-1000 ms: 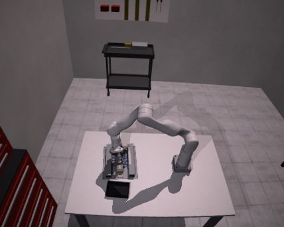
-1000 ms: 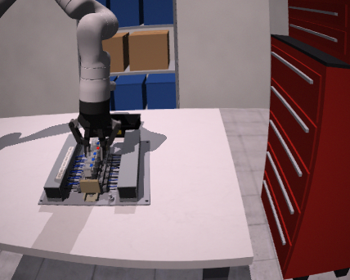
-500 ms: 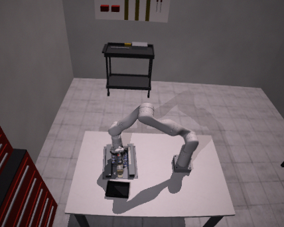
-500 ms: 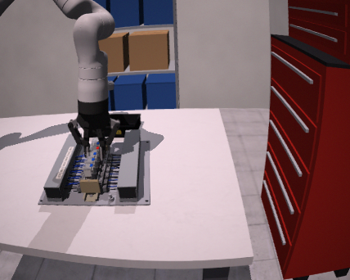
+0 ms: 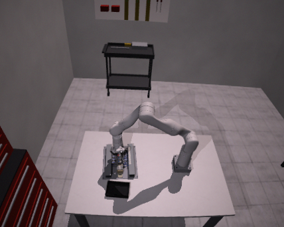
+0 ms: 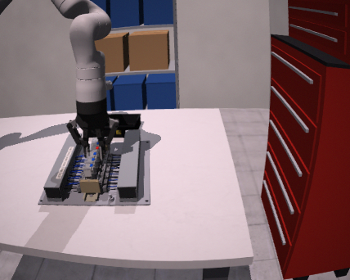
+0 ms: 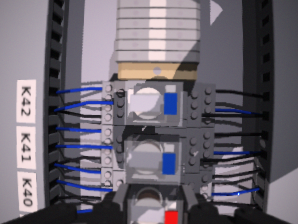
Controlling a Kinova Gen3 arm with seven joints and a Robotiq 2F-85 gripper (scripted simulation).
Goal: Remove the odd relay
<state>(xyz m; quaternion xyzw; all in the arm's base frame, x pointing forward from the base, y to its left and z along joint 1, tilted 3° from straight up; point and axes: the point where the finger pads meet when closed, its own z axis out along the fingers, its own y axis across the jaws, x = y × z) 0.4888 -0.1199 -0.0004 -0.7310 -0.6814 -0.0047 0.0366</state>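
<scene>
My hand is 1 cm above the red-button relay. Round my hand: black parts tray 27 cm to the left, 4 cm below, 4 cm ahead.
</scene>
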